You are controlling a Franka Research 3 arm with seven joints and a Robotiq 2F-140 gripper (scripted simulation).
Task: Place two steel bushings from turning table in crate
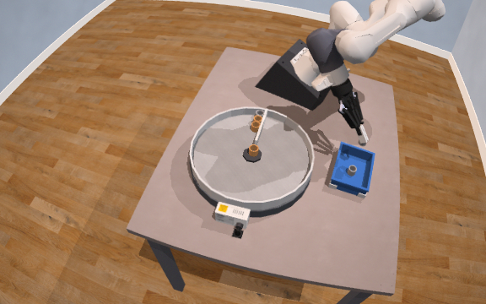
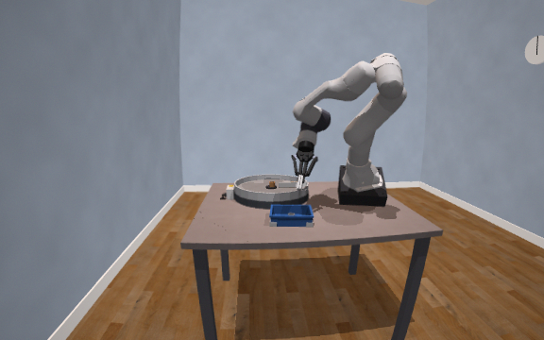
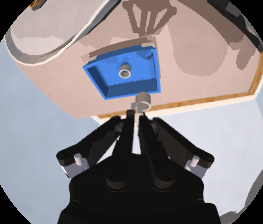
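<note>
Right now my hand is 15 cm above the blue crate, 4 cm short of it and 2 cm to the right of it. From my hand the other things lie so: grey round turning table: 34 cm to the right, 15 cm ahead, 12 cm below.
</note>
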